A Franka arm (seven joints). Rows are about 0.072 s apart.
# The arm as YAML. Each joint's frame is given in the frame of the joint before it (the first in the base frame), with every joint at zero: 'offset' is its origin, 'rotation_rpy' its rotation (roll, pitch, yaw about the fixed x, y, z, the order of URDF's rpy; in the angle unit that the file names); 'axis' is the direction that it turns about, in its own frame. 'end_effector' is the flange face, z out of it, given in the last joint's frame.
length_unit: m
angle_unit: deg
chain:
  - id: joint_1
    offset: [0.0, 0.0, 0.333]
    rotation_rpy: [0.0, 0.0, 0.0]
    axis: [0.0, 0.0, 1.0]
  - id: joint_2
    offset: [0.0, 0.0, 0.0]
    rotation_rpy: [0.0, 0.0, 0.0]
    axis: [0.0, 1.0, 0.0]
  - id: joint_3
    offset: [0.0, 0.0, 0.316]
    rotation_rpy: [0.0, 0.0, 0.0]
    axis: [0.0, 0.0, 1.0]
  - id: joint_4
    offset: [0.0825, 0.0, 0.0]
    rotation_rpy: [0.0, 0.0, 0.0]
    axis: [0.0, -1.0, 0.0]
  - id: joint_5
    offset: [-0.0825, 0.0, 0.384]
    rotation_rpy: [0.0, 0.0, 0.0]
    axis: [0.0, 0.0, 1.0]
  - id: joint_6
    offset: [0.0, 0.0, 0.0]
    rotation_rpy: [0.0, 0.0, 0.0]
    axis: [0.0, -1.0, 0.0]
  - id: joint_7
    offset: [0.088, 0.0, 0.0]
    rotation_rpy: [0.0, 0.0, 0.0]
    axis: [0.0, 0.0, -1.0]
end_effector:
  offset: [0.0, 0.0, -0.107]
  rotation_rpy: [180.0, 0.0, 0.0]
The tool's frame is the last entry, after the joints.
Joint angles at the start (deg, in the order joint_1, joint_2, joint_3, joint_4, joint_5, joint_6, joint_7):
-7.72, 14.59, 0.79, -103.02, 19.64, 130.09, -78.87
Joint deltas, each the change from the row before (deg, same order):
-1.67, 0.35, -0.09, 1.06, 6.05, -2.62, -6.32
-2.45, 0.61, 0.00, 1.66, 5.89, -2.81, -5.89
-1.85, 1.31, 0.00, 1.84, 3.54, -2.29, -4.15
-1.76, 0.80, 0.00, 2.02, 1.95, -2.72, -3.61
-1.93, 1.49, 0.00, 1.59, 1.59, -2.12, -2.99
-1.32, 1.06, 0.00, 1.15, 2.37, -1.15, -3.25
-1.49, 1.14, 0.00, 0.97, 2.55, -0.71, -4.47
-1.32, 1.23, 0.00, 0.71, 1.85, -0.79, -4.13
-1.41, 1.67, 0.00, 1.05, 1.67, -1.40, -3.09
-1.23, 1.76, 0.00, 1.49, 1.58, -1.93, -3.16
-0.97, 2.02, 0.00, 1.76, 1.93, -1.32, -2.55
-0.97, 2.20, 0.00, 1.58, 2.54, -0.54, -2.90
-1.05, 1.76, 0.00, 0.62, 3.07, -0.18, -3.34
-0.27, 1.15, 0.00, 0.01, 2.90, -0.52, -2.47
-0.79, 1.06, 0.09, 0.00, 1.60, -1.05, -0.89
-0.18, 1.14, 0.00, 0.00, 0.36, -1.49, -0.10
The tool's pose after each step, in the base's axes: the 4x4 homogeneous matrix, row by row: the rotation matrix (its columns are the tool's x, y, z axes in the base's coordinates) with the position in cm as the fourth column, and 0 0 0 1 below. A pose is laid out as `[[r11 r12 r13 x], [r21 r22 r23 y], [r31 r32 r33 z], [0 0 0 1]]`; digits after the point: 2 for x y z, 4 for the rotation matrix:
[[0.4049 0.8739 0.2690 64.30], [0.8228 -0.4766 0.3098 -8.51], [0.3989 0.0959 -0.9120 43.07], [0 0 0 1]]
[[0.3721 0.8829 0.2864 64.30], [0.7989 -0.4617 0.3855 -10.70], [0.4726 0.0853 -0.8772 43.50], [0 0 0 1]]
[[0.3437 0.8919 0.2938 64.55], [0.7835 -0.4448 0.4339 -12.41], [0.5177 0.0811 -0.8517 43.37], [0 0 0 1]]
[[0.3057 0.9045 0.2973 64.63], [0.7801 -0.4170 0.4665 -14.01], [0.5460 0.0893 -0.8330 43.89], [0 0 0 1]]
[[0.2865 0.9115 0.2950 64.67], [0.7714 -0.4021 0.4932 -15.93], [0.5682 0.0862 -0.8184 43.33], [0 0 0 1]]
[[0.2564 0.9159 0.3090 64.77], [0.7597 -0.3886 0.5214 -17.23], [0.5976 0.1011 -0.7954 43.06], [0 0 0 1]]
[[0.2107 0.9199 0.3306 64.81], [0.7527 -0.3685 0.5456 -18.78], [0.6238 0.1339 -0.7701 42.63], [0 0 0 1]]
[[0.1688 0.9247 0.3412 64.77], [0.7491 -0.3454 0.5653 -20.15], [0.6406 0.1602 -0.7510 41.82], [0 0 0 1]]
[[0.1429 0.9282 0.3435 64.74], [0.7367 -0.3315 0.5893 -21.57], [0.6609 0.1689 -0.7312 40.71], [0 0 0 1]]
[[0.1068 0.9336 0.3420 64.82], [0.7237 -0.3089 0.6171 -22.75], [0.6818 0.1816 -0.7087 39.81], [0 0 0 1]]
[[0.0780 0.9333 0.3504 65.15], [0.7060 -0.2999 0.6415 -23.78], [0.7039 0.1973 -0.6824 38.90], [0 0 0 1]]
[[0.0494 0.9269 0.3720 65.50], [0.6861 -0.3022 0.6618 -24.95], [0.7258 0.2226 -0.6509 37.72], [0 0 0 1]]
[[0.0215 0.9161 0.4004 65.53], [0.6629 -0.3128 0.6802 -26.12], [0.7484 0.2508 -0.6140 36.35], [0 0 0 1]]
[[-0.0035 0.9097 0.4152 65.64], [0.6349 -0.3188 0.7038 -26.23], [0.7726 0.2660 -0.5765 35.20], [0 0 0 1]]
[[-0.0026 0.9082 0.4185 65.39], [0.6069 -0.3312 0.7225 -26.76], [0.7948 0.2559 -0.5503 34.03], [0 0 0 1]]
[[0.0045 0.9176 0.3974 65.24], [0.5832 -0.3252 0.7444 -26.61], [0.8123 0.2284 -0.5367 32.65], [0 0 0 1]]

